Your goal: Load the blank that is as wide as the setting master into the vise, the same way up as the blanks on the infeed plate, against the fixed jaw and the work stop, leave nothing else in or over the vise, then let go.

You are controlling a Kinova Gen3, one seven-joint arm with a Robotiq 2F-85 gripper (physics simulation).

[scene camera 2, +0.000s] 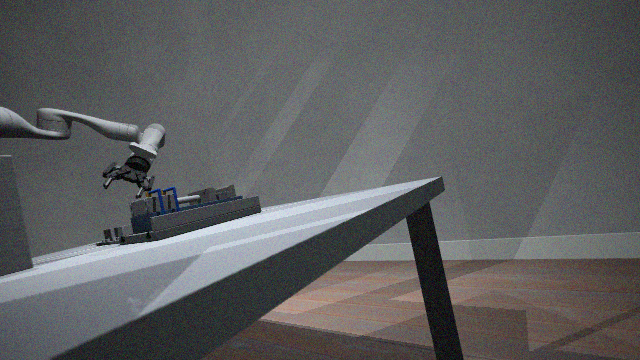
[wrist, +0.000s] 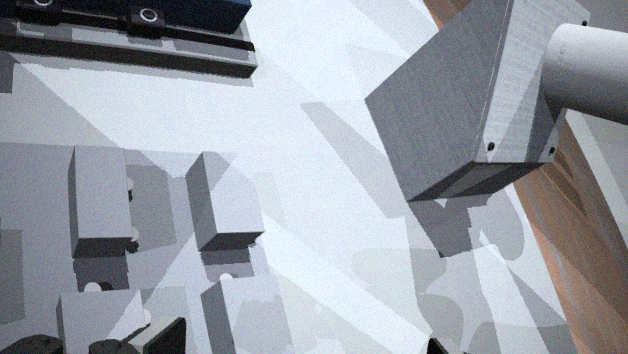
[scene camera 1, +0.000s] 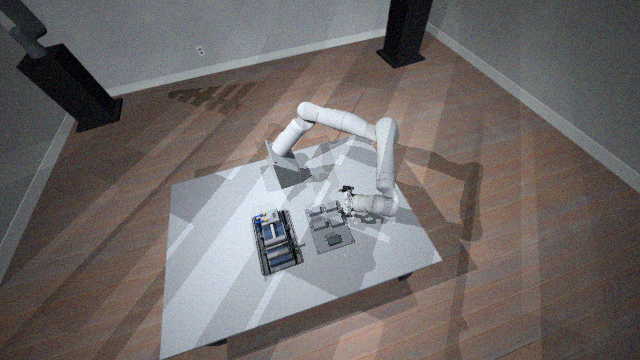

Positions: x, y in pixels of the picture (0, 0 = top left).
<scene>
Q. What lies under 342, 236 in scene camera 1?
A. An infeed plate.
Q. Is my gripper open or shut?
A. Open.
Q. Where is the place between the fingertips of my gripper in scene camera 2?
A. At 121, 192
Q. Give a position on an infeed plate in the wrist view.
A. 164, 263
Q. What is my gripper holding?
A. Nothing.
</scene>
